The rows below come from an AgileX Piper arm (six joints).
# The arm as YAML. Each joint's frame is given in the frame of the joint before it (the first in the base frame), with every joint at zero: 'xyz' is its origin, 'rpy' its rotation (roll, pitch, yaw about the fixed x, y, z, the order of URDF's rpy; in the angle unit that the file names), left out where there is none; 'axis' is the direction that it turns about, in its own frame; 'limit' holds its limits. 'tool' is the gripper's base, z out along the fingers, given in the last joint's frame.
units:
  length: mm
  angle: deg
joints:
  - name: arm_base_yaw
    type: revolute
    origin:
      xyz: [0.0, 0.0, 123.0]
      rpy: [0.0, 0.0, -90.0]
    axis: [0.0, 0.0, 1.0]
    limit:
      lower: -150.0
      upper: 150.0
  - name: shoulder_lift
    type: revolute
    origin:
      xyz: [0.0, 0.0, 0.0]
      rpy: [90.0, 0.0, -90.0]
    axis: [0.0, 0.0, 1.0]
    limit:
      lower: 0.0
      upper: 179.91
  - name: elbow
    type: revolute
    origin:
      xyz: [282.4, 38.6, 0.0]
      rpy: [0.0, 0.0, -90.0]
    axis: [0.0, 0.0, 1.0]
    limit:
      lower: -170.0
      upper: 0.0
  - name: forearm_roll
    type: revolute
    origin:
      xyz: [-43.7, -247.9, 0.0]
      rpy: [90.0, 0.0, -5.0]
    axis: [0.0, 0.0, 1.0]
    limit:
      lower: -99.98
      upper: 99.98
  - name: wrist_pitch
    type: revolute
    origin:
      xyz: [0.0, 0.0, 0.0]
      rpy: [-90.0, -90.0, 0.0]
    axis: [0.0, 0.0, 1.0]
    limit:
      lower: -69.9
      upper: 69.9
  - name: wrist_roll
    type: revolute
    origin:
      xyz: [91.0, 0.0, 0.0]
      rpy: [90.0, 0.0, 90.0]
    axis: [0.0, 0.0, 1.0]
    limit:
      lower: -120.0
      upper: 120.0
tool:
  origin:
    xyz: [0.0, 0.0, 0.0]
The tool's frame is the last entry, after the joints.
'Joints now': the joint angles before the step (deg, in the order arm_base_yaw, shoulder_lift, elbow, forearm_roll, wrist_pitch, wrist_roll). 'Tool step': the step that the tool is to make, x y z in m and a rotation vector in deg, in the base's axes. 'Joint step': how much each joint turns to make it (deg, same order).
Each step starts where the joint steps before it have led.
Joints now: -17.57, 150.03, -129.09, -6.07, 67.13, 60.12
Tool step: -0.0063, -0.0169, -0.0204, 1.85, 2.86, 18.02
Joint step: -2.51, 2.49, -0.58, 3.30, -0.11, -21.65
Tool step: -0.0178, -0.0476, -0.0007, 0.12, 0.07, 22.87
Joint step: -6.06, 0.71, -1.33, 3.10, 0.14, -30.01
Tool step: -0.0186, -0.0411, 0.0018, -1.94, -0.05, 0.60
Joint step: -4.71, 0.54, -1.51, -1.20, -0.02, -4.99
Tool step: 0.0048, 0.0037, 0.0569, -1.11, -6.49, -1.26
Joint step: 0.25, -6.16, 0.01, 2.25, 0.00, 1.01
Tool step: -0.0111, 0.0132, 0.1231, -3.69, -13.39, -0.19
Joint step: 0.05, -13.43, 0.01, 3.63, 0.01, 0.02
